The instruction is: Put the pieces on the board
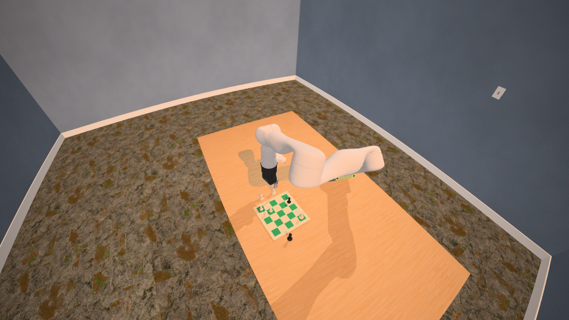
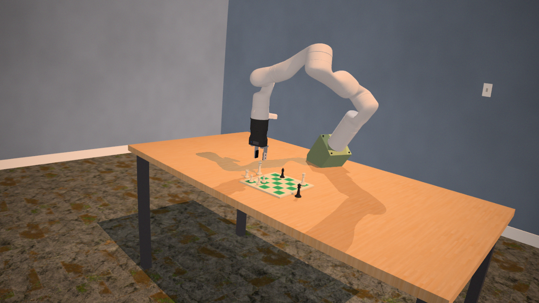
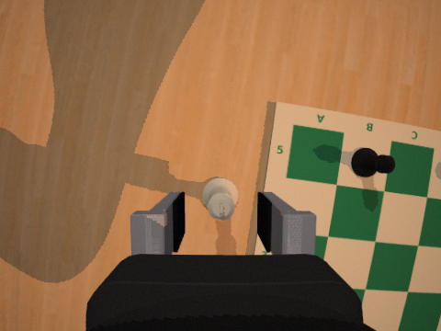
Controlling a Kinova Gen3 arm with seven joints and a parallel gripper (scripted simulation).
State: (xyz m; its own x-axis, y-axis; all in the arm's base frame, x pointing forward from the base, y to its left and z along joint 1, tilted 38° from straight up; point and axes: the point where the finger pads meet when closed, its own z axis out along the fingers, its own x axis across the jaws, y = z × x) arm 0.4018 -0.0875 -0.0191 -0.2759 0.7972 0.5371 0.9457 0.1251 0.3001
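The white king lies 6 cm below my hand. Round my hand: chessboard: 14 cm to the left, 8 cm below, 2 cm ahead; black bishop: 9 cm to the left, 6 cm below, 5 cm behind; white rook: 8 cm ahead, 7 cm below, 1 cm to the left.
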